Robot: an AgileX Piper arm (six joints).
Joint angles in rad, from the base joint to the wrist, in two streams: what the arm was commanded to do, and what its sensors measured. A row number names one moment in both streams.
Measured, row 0:
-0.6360, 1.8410, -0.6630, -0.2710, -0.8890, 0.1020
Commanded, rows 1 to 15:
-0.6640, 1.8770, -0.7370, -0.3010, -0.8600, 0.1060
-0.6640, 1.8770, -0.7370, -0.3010, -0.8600, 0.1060
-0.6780, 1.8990, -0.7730, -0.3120, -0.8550, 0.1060
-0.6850, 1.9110, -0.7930, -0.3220, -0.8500, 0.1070
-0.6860, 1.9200, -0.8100, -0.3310, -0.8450, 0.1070
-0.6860, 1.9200, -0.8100, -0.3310, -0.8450, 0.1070
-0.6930, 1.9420, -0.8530, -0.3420, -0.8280, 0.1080
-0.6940, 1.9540, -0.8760, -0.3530, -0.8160, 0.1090
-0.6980, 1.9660, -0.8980, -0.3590, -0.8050, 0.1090
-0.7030, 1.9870, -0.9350, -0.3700, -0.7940, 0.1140
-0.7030, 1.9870, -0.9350, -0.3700, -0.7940, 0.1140
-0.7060, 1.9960, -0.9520, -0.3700, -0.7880, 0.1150
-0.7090, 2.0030, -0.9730, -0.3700, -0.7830, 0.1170
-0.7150, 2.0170, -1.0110, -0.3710, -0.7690, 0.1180
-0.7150, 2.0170, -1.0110, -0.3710, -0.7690, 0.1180
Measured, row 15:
-0.7090, 2.0020, -0.9530, -0.3490, -0.7690, 0.1130
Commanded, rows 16 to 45:
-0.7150, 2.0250, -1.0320, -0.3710, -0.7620, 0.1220
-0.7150, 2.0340, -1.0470, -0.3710, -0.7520, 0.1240
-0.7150, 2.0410, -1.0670, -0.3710, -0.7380, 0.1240
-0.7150, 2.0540, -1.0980, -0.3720, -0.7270, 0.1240
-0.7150, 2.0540, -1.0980, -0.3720, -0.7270, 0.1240
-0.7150, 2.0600, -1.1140, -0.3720, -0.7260, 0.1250
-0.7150, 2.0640, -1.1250, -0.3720, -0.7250, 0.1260
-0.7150, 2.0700, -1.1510, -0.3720, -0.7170, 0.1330
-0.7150, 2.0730, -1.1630, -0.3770, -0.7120, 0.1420
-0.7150, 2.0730, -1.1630, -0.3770, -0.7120, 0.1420
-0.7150, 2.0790, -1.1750, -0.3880, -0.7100, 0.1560
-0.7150, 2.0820, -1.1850, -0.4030, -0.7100, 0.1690
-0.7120, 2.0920, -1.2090, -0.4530, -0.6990, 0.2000
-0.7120, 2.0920, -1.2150, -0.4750, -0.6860, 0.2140
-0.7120, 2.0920, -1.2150, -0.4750, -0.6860, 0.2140
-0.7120, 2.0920, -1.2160, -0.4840, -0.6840, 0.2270
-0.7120, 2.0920, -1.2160, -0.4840, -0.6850, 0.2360
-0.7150, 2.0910, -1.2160, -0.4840, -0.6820, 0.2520
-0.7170, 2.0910, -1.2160, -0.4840, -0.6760, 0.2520
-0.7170, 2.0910, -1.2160, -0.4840, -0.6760, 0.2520
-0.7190, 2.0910, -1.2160, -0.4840, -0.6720, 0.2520
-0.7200, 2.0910, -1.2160, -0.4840, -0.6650, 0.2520
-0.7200, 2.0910, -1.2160, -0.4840, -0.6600, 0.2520
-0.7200, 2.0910, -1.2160, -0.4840, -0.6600, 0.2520
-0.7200, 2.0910, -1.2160, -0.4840, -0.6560, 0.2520
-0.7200, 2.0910, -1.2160, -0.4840, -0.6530, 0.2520
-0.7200, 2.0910, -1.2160, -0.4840, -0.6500, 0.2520
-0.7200, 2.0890, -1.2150, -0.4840, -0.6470, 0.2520
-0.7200, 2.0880, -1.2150, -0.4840, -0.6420, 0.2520
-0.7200, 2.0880, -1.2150, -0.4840, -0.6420, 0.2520
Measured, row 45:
-0.7500, 2.0880, -1.1910, -0.3970, -0.5890, 0.2510
